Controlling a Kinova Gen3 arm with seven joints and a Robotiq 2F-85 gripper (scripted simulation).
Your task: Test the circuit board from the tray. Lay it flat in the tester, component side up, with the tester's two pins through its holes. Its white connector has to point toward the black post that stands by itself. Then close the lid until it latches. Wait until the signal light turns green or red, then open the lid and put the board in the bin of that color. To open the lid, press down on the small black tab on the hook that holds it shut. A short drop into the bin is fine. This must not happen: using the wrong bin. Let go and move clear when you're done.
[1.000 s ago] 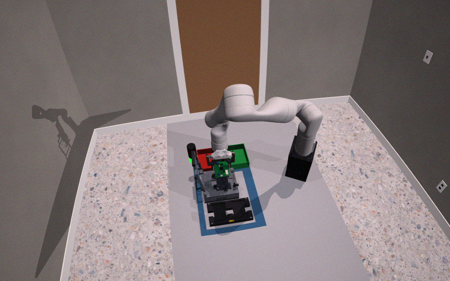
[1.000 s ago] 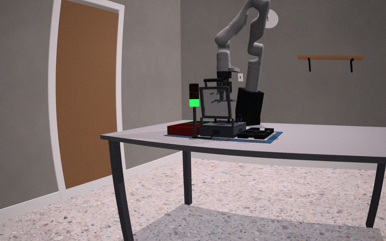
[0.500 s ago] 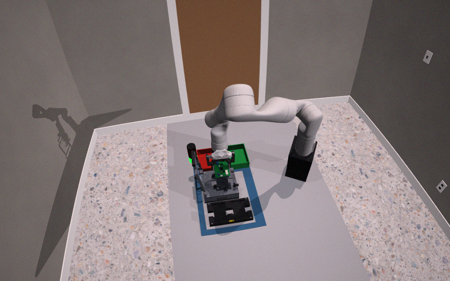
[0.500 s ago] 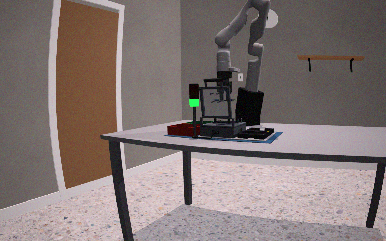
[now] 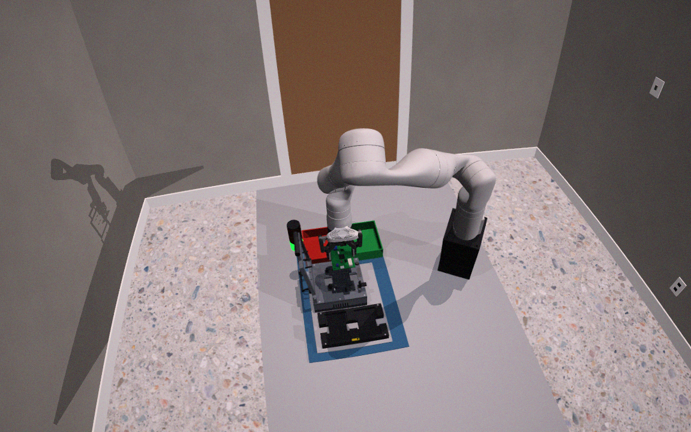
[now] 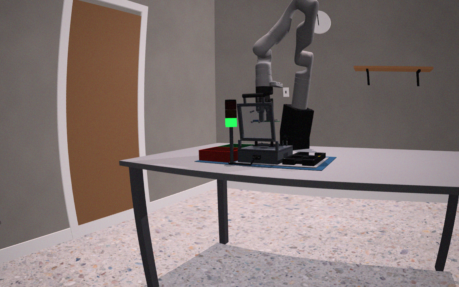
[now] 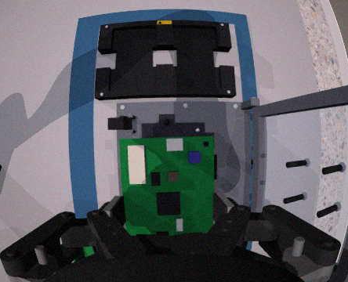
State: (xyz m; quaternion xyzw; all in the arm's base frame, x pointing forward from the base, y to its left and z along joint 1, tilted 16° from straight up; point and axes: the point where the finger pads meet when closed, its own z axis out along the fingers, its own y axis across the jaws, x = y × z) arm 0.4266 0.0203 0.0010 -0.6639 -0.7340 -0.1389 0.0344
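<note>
The green bin lies 19 cm to the right of my hand, 16 cm below it and 8 cm behind it. From my hand the other things lie so: latch hook (9 cm below, 7 cm to the left, 6 cm behind); then green circuit board (1 cm below); then lid (12 cm ahead, 3 cm to the left, 1 cm above).
</note>
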